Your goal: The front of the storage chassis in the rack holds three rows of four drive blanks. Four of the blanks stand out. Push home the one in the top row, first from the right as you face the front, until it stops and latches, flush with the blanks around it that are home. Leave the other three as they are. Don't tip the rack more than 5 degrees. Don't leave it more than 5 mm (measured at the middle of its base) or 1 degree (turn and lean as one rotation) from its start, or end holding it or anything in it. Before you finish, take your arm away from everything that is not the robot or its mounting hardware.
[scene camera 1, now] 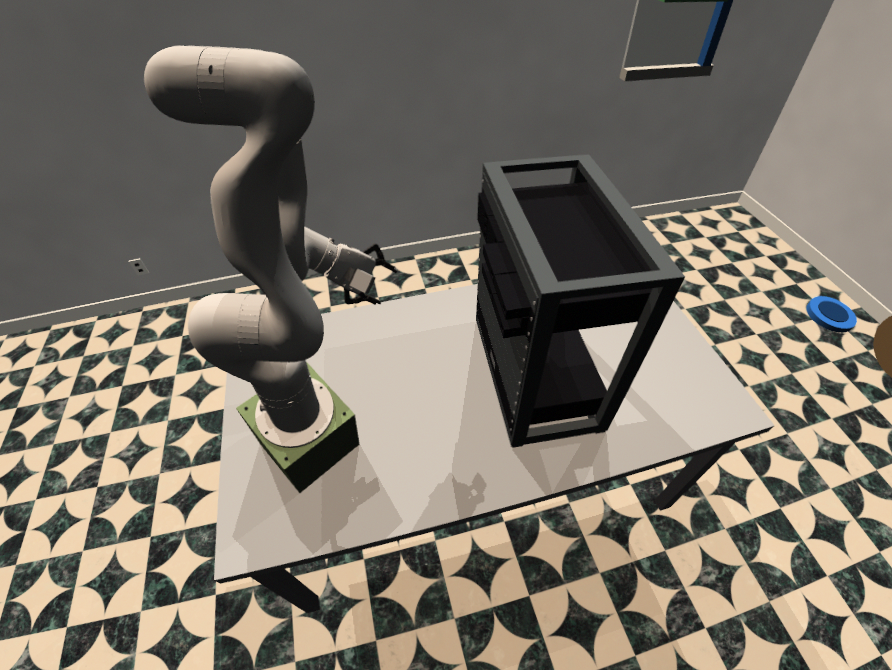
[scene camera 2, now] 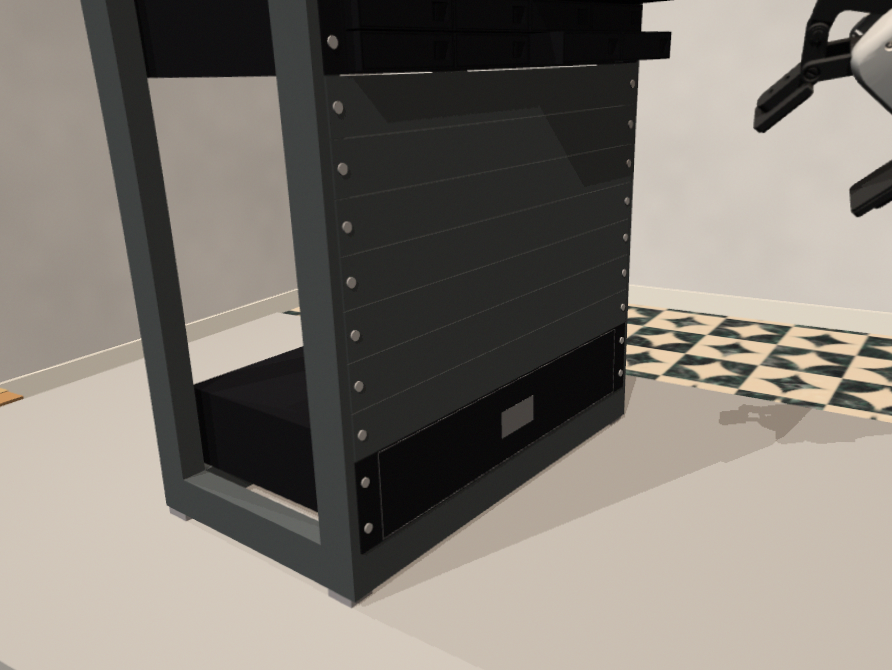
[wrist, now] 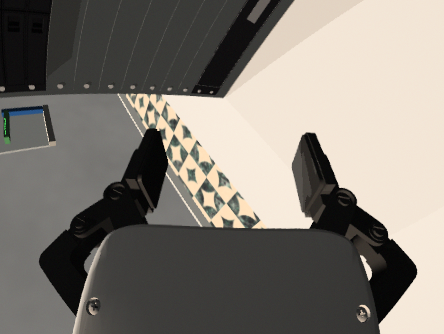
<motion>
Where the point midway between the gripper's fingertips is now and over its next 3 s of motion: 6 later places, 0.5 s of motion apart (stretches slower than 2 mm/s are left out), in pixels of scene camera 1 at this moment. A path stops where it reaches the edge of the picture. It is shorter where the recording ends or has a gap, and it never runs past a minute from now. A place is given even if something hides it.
My gripper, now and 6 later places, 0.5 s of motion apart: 387, 286; 386, 289; 383, 299; 373, 317; 354, 336; 331, 341; 322, 328
</motion>
